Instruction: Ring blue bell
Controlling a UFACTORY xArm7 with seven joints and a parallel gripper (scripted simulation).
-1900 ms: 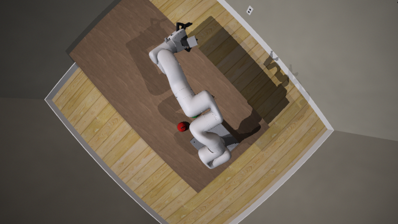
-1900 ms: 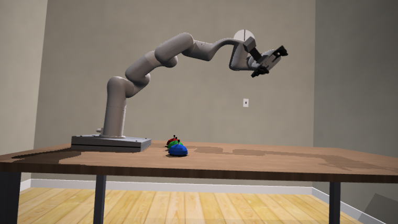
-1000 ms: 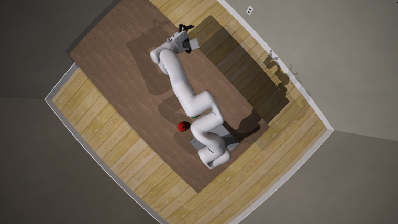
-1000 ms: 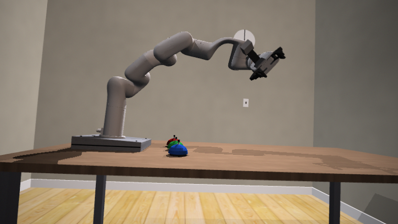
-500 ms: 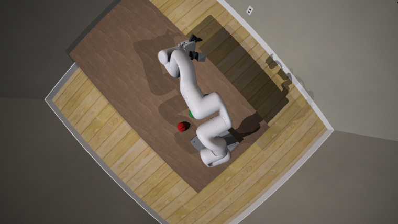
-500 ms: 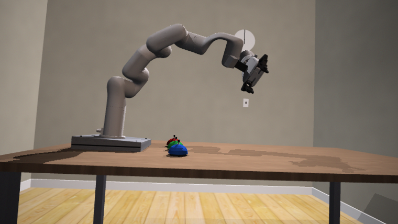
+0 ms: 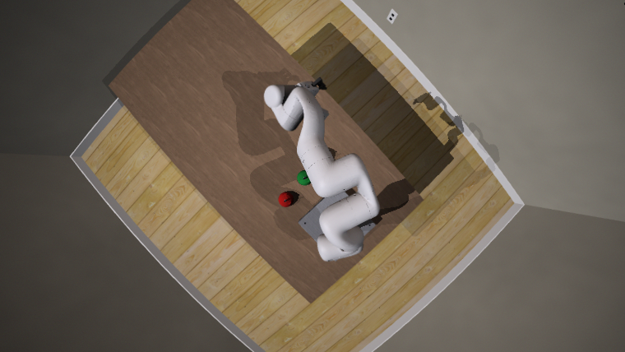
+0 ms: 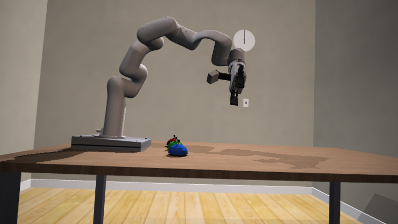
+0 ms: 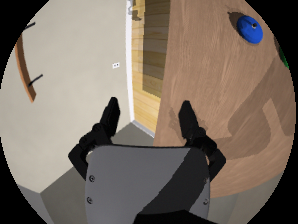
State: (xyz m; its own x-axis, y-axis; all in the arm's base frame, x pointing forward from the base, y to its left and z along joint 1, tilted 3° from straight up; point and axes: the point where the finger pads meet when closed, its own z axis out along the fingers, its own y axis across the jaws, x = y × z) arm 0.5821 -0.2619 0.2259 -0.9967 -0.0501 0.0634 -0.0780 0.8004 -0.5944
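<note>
Now: hand 23 cm past the blue bell, 22 cm above it and 11 cm to the right of it. From my hand the other things lie so: red bell (42 cm to the left, 30 cm behind, 22 cm below); then green bell (26 cm to the left, 26 cm behind, 22 cm below).
</note>
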